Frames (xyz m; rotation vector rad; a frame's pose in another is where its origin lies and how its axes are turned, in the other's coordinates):
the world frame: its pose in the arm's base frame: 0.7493 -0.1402 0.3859 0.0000 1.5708 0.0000
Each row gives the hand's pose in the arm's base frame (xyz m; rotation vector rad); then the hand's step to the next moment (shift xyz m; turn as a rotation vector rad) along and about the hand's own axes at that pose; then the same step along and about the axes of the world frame.
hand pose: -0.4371 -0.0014 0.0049 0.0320 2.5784 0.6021
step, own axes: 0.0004 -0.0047 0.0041 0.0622 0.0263 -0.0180
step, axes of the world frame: 0.0054 -0.0025 0.0020 0.0032 0.0244 -0.0654
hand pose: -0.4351 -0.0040 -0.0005 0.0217 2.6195 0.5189
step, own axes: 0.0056 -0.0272 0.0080 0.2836 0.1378 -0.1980
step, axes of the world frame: 0.0189 -0.0218 0.0006 -0.0871 0.0866 -0.3515
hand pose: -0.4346 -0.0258 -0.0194 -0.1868 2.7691 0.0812
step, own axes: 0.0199 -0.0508 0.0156 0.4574 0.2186 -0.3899
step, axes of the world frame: 0.0234 -0.0514 -0.0058 -0.2061 0.1304 -0.5912
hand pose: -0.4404 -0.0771 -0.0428 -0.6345 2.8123 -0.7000
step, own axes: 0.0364 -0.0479 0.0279 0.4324 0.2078 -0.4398
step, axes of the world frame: 0.0037 -0.0657 -0.0078 -0.2565 0.1531 -0.5782
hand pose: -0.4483 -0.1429 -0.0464 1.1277 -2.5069 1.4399
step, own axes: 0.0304 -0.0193 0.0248 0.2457 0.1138 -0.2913
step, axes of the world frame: -0.0113 -0.0421 -0.0031 -0.1725 0.1173 -0.3386
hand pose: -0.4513 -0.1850 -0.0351 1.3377 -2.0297 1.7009
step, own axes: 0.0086 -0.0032 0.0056 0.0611 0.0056 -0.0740
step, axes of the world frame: -0.0058 -0.0090 -0.0005 -0.0593 0.0318 -0.0687
